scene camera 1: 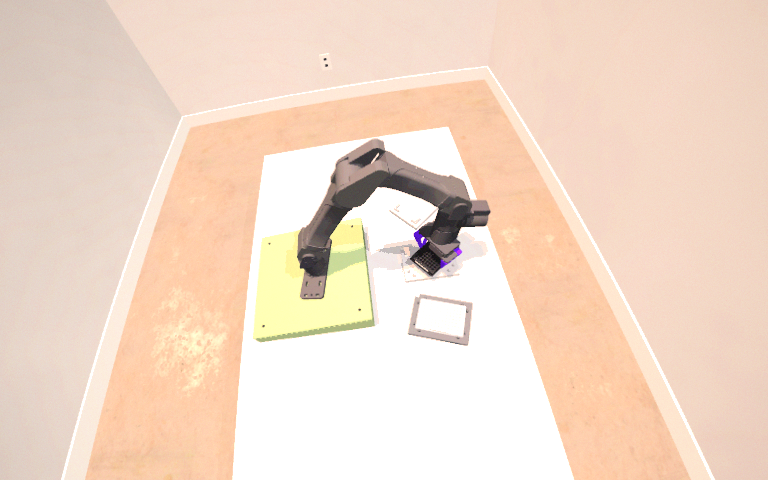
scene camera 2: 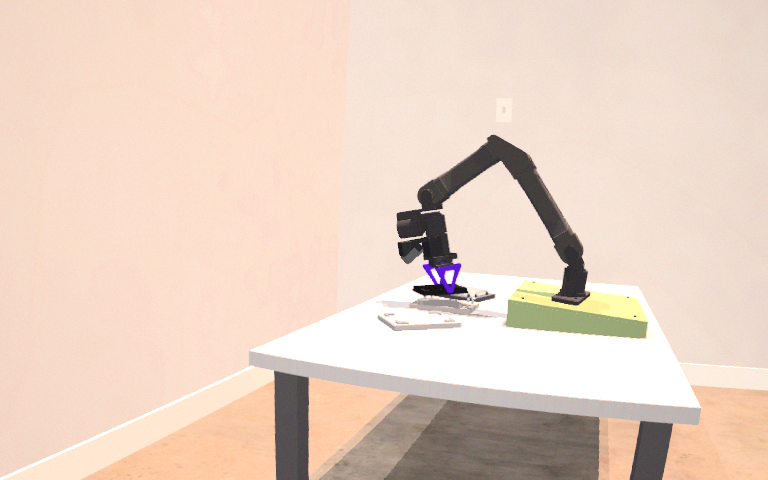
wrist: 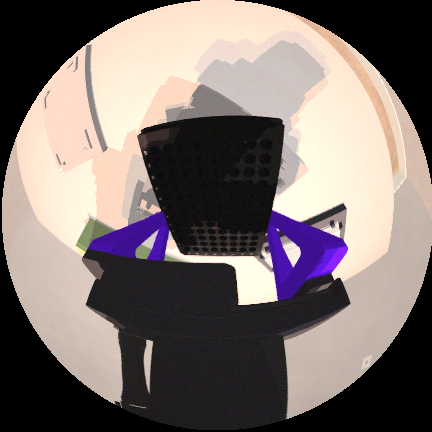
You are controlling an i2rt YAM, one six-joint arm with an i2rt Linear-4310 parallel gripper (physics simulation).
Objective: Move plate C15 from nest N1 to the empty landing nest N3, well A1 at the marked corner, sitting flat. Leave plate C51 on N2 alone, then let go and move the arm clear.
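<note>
Black well plate C15 (scene camera 1: 425, 263) (scene camera 2: 430, 290) (wrist: 215, 175) is between the purple fingers of my gripper (scene camera 1: 436, 255) (scene camera 2: 447, 287) (wrist: 217, 214), which is shut on it. The plate looks roughly level, a little above the pale middle nest (scene camera 1: 416, 277) (scene camera 2: 444, 308), apparently N3, and is turned relative to it in scene camera 1. Much of that nest and its marked corner are hidden. The other pale nest (scene camera 1: 404, 216) (scene camera 2: 419, 325) (wrist: 70, 120), apparently N1, is empty. White plate C51 (scene camera 1: 441, 318) (wrist: 329, 229) sits in dark-framed nest N2 (scene camera 1: 414, 322) (scene camera 2: 488, 296). Well A1 cannot be made out.
The arm stands on a yellow-green base block (scene camera 1: 283, 308) (scene camera 2: 572, 325) (wrist: 94, 236) beside the nests. All stand on the white table (scene camera 1: 396, 407) (scene camera 2: 481, 362). N2 lies close beside the middle nest, and the empty nest lies on its other side.
</note>
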